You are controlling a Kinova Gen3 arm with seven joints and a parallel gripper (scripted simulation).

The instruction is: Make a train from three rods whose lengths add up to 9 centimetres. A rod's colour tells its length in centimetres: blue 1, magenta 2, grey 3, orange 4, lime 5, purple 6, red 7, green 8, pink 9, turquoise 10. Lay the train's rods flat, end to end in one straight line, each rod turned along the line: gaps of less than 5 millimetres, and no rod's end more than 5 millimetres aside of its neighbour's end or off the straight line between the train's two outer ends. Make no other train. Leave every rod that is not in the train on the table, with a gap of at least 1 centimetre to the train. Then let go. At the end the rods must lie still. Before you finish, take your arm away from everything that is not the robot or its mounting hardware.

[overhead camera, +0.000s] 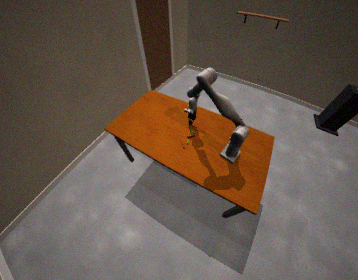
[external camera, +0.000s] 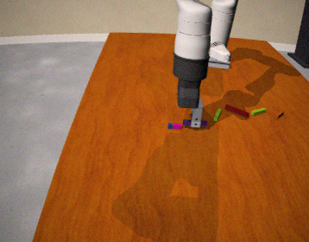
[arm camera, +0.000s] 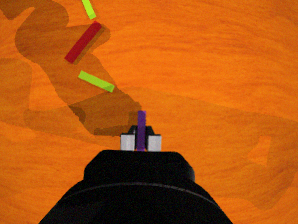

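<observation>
My gripper is now 4 cm to the left of the magenta rod, 3 cm above it and 1 cm past it. Round my hand: blue rod (6 cm to the right, 3 cm below, 1 cm behind); red rod (14 cm to the left, 7 cm behind, 3 cm below); purple rod (1 cm below).
</observation>
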